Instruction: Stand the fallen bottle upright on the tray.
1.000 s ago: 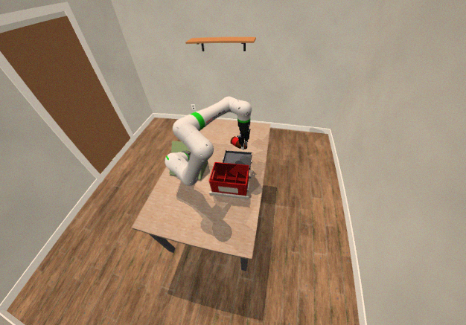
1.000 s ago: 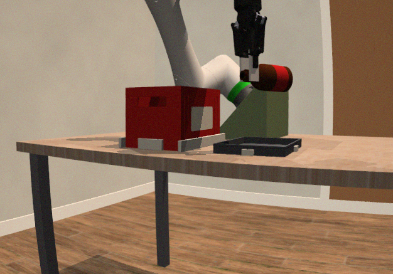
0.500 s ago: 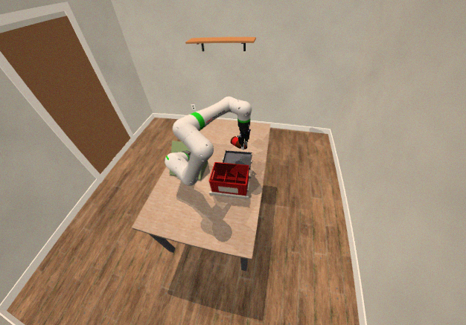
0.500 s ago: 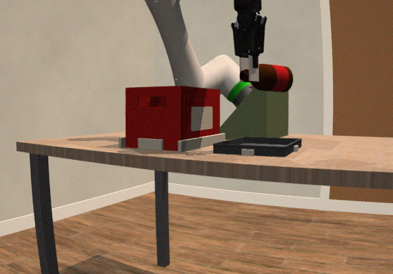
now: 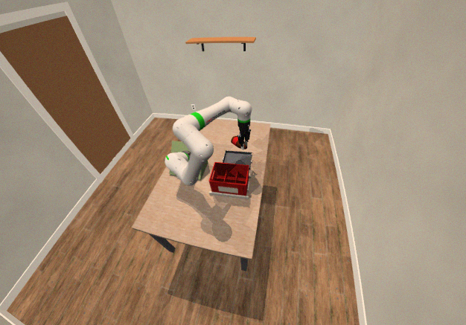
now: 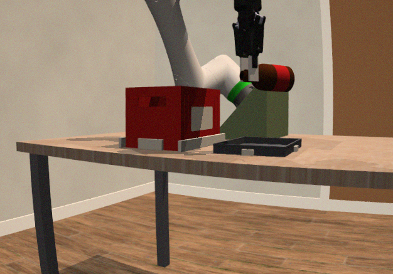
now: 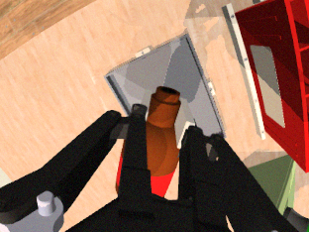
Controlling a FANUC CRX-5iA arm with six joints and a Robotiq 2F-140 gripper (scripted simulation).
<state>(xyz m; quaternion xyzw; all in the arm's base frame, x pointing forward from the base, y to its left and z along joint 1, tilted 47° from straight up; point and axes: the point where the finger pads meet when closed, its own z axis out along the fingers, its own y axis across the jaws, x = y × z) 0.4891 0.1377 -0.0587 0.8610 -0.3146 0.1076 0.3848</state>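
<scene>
Right now the brown bottle is 4 cm behind my hand, 3 cm to the left of it and 2 cm below it. Also, from my hand: dark tray: 7 cm behind, 2 cm to the left, 21 cm below; red crate: 8 cm behind, 26 cm to the right, 14 cm below.
</scene>
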